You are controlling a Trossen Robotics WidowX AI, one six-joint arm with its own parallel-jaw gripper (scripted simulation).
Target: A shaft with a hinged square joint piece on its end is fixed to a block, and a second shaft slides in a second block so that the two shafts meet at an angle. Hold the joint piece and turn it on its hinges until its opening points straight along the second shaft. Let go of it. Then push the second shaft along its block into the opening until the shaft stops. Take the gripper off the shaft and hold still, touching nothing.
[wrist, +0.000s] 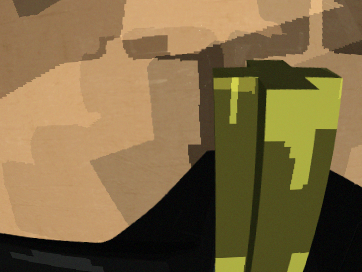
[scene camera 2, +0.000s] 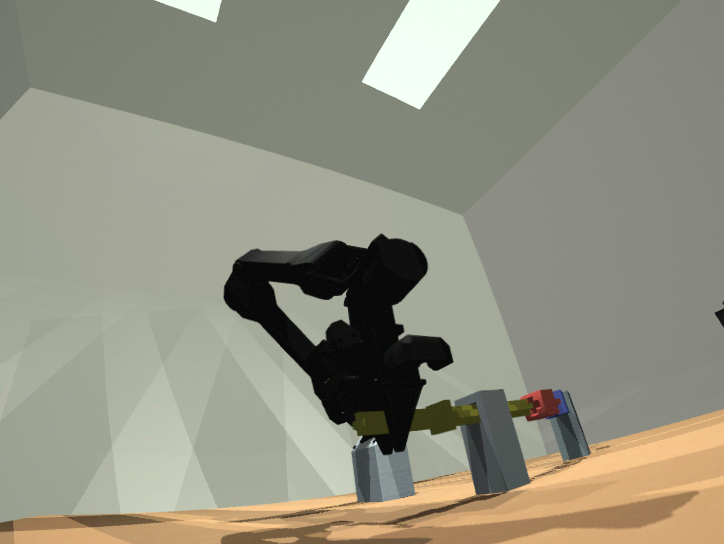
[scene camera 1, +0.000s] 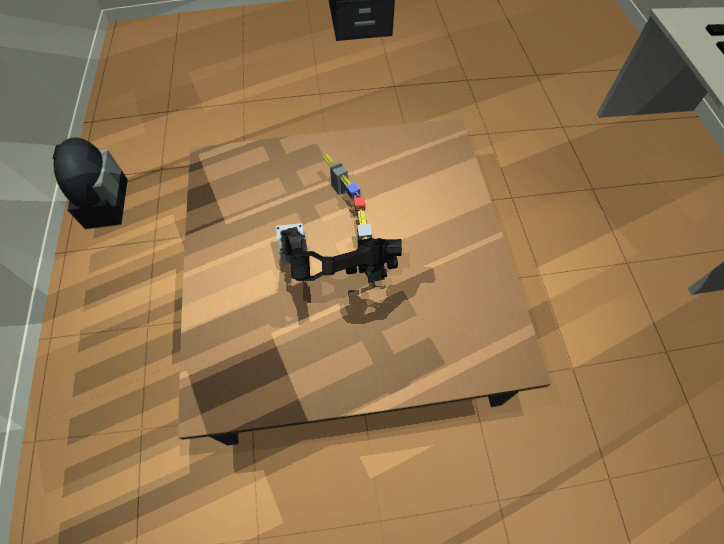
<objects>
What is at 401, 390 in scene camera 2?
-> My gripper.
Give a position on a shaft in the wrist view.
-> At 275, 125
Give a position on a shaft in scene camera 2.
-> At 440, 417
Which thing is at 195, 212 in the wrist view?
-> My gripper.
</objects>
